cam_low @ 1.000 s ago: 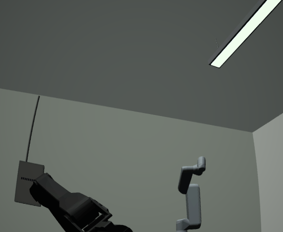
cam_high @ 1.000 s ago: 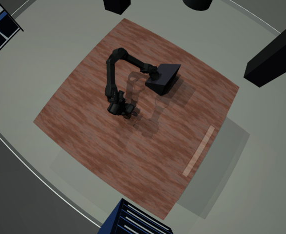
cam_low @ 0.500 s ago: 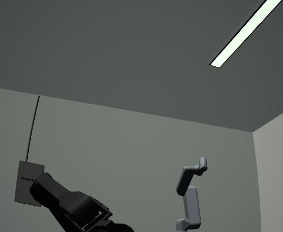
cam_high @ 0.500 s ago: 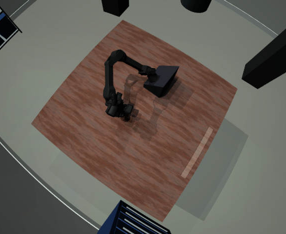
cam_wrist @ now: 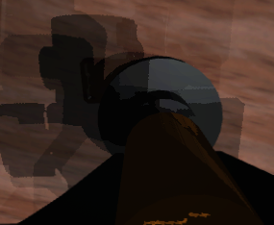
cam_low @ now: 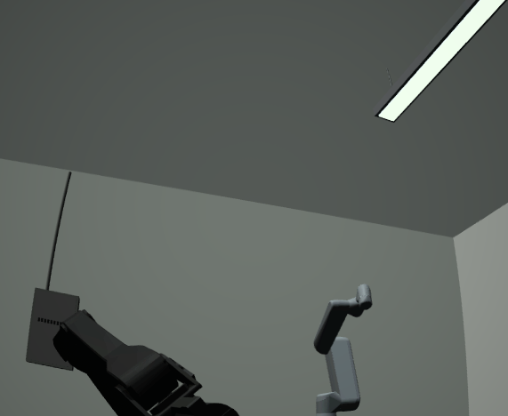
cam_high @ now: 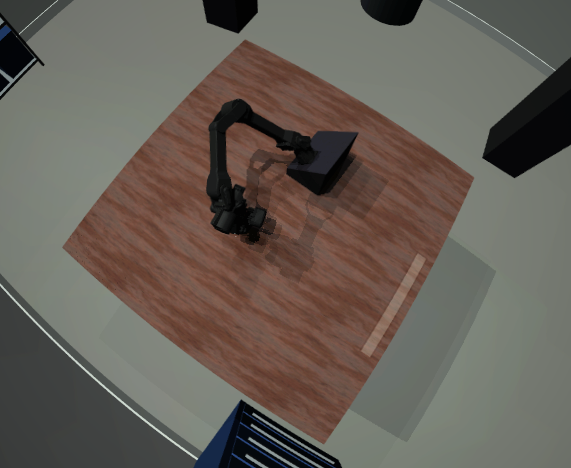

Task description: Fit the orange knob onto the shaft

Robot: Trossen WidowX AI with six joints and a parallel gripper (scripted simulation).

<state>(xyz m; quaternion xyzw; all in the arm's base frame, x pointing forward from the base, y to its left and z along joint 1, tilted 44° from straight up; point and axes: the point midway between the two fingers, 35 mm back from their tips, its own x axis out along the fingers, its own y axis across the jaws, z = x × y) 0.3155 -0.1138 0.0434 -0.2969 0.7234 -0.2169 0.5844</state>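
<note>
Right now the orange knob is 2 cm above my gripper tip. From my gripper tip the other things lie so: round pedestal (4 cm below).
</note>
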